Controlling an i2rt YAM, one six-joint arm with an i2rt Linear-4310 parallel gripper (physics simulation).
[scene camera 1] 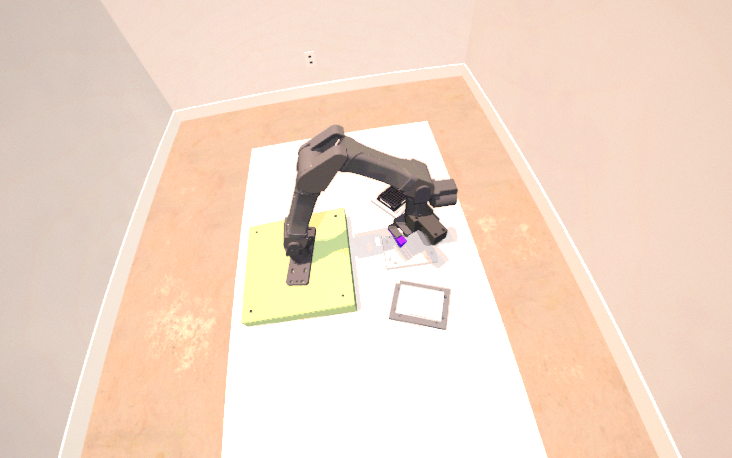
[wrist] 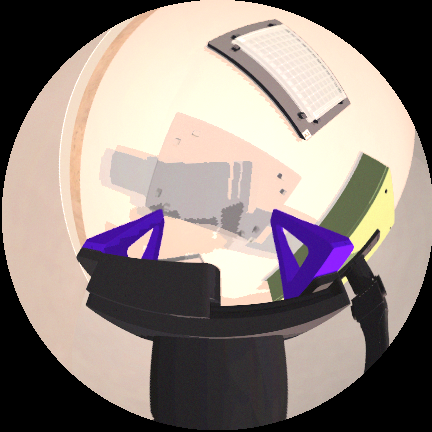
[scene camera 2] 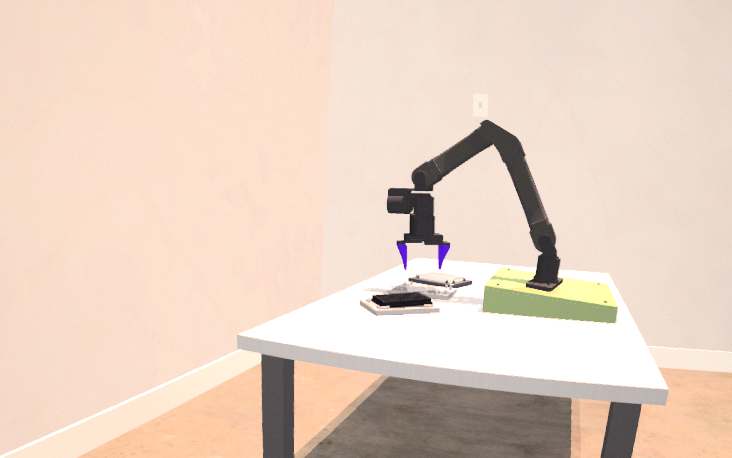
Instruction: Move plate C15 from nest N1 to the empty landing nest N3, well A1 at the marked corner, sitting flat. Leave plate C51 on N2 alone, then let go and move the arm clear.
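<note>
A black plate (scene camera 1: 391, 198) (scene camera 2: 402, 299) sits on a white nest (scene camera 1: 381, 206) (scene camera 2: 402, 310). A pale, clear-looking plate (scene camera 1: 421, 302) (scene camera 2: 441, 277) (wrist: 292, 65) sits on a grey nest (scene camera 1: 396, 301) (scene camera 2: 461, 282) (wrist: 259, 70). The plate numbers cannot be read, so I cannot tell which is C15. Between them lies the empty white nest (scene camera 1: 410, 263) (scene camera 2: 445, 294) (wrist: 225, 142), partly hidden by my arm in scene camera 1. My gripper (scene camera 2: 422, 268) (wrist: 217, 214) is open and empty, fingers pointing down, raised above the empty nest area.
The arm stands on a yellow-green base block (scene camera 1: 269, 270) (scene camera 2: 550, 310) (wrist: 345, 200) beside the nests. The white table (scene camera 1: 377, 388) (scene camera 2: 458, 345) carries all of it. The arm's shadow falls over the middle nest.
</note>
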